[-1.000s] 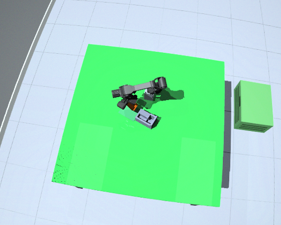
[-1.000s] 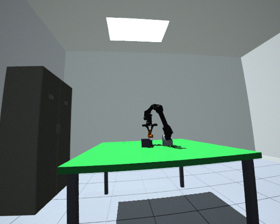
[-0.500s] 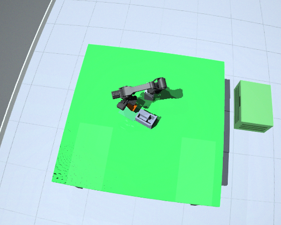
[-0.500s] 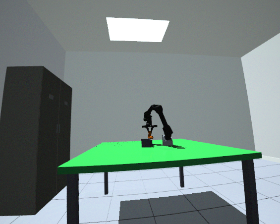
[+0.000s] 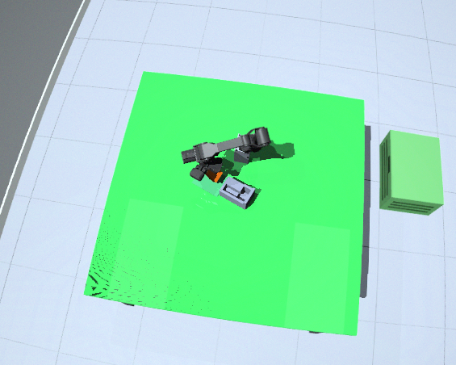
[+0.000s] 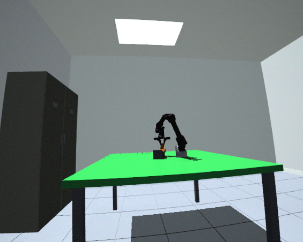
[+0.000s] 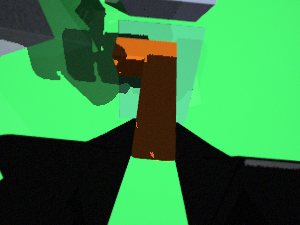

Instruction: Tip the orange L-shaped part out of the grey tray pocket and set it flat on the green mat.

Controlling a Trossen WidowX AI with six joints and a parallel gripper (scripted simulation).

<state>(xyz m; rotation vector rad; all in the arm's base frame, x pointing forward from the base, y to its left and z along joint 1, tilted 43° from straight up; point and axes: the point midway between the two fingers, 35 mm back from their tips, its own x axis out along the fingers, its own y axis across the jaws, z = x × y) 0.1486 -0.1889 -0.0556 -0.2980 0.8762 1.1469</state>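
My gripper tip is 1 cm short of the pale green mat, 2 cm to the right of it and 13 cm above it. The rest, counted from my gripper tip: orange L-shaped part 3 cm to the left, 3 cm below.
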